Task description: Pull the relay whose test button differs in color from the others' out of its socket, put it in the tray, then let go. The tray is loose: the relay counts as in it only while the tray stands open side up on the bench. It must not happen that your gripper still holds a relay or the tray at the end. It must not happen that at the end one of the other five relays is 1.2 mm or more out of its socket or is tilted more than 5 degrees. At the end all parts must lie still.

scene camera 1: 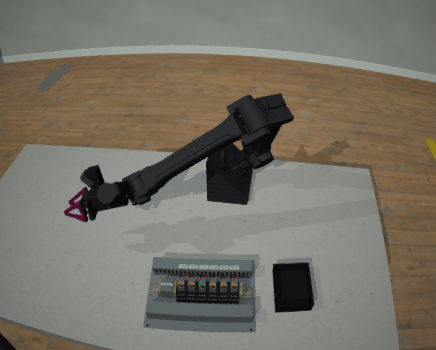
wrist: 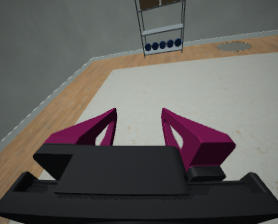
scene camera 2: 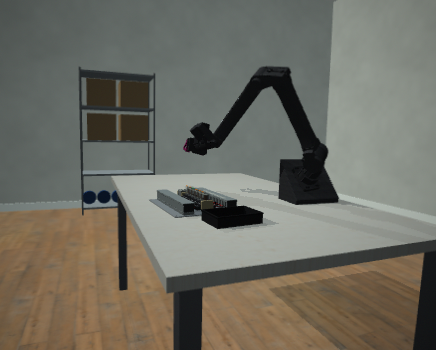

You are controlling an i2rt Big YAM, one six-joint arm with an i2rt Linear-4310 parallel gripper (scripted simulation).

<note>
The pictures show: my gripper and a black tray.
</note>
